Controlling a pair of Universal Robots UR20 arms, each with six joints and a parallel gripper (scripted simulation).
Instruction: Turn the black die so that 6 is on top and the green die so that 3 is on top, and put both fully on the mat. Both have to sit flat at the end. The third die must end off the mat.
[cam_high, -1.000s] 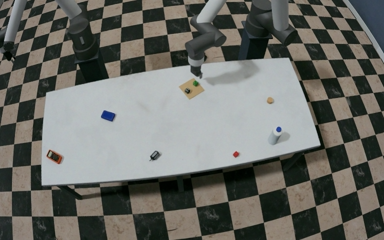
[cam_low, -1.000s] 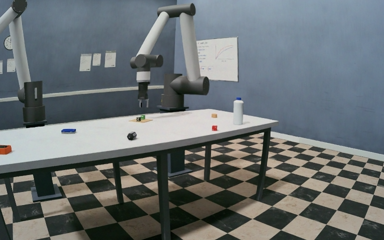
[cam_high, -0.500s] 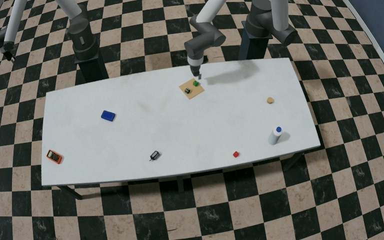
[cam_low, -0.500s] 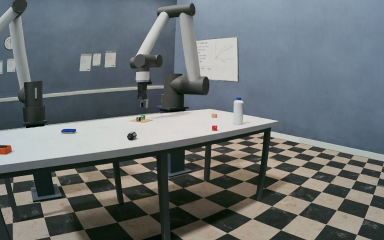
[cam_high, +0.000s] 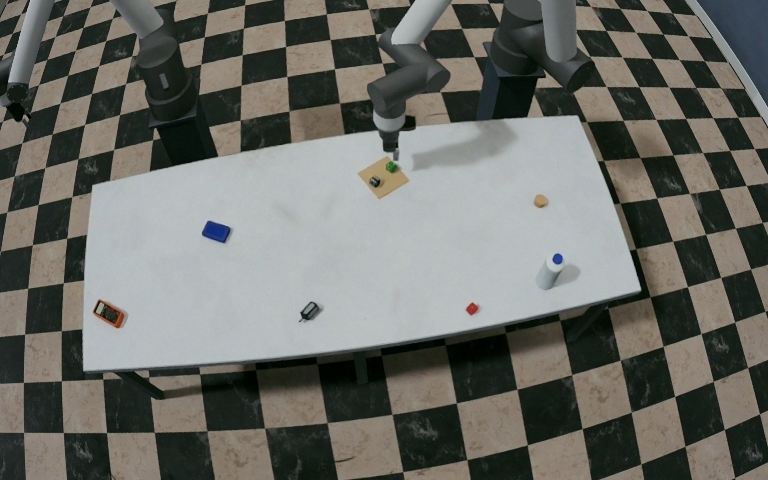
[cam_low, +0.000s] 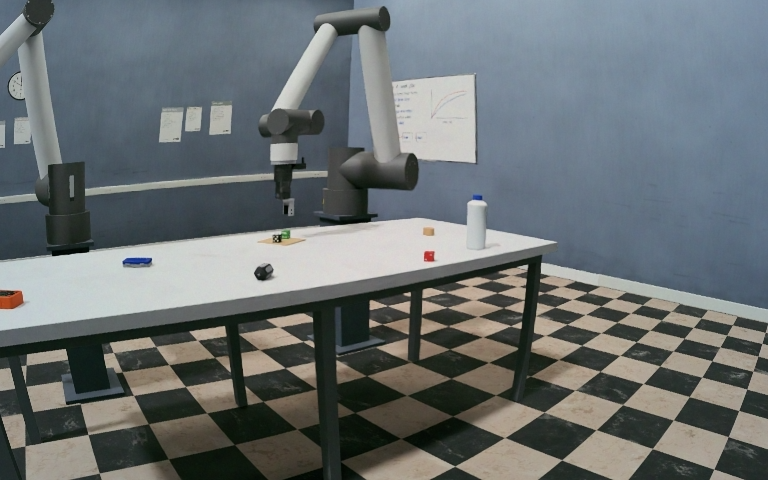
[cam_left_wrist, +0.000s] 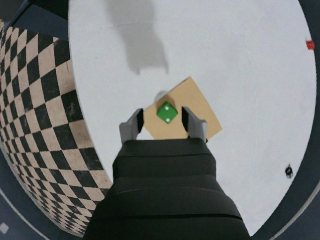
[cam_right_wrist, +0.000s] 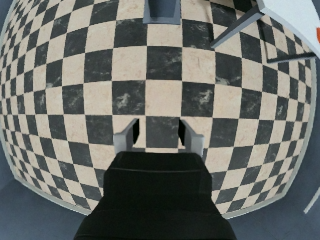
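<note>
Right now my left hand is 9 cm above the green die, 2 cm to the left of it and 1 cm short of it. Also, from my left hand: tan mat 11 cm below, 5 cm to the right, 4 cm ahead; tan block 53 cm to the left, 23 cm ahead, 10 cm below; black die 9 cm to the right, 9 cm below, 6 cm ahead.
</note>
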